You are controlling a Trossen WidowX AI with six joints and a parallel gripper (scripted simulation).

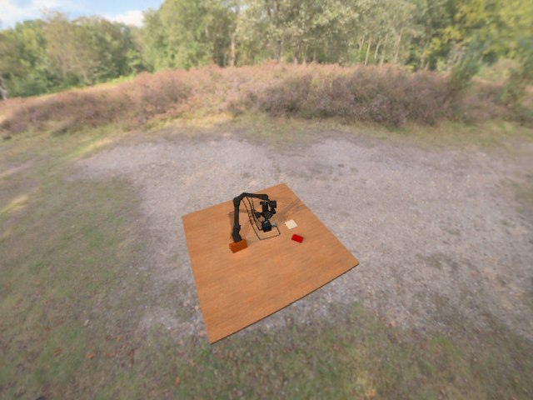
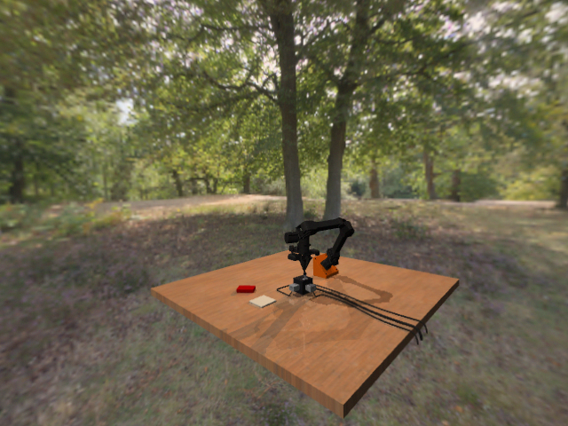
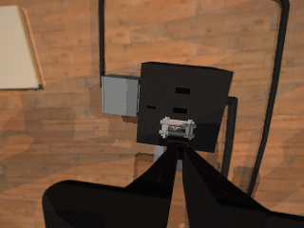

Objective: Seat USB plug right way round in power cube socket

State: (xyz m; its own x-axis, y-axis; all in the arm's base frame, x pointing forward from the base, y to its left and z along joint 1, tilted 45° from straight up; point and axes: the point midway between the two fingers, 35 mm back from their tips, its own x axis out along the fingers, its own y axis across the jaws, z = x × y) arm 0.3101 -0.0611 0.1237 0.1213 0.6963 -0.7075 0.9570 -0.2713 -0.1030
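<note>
Right now my gripper tip is 10 mm above the USB plug. Also, from my gripper tip: beige tile: 230 mm ahead, 110 mm to the right, 120 mm below; then red block: 170 mm ahead, 280 mm to the right, 110 mm below.
</note>
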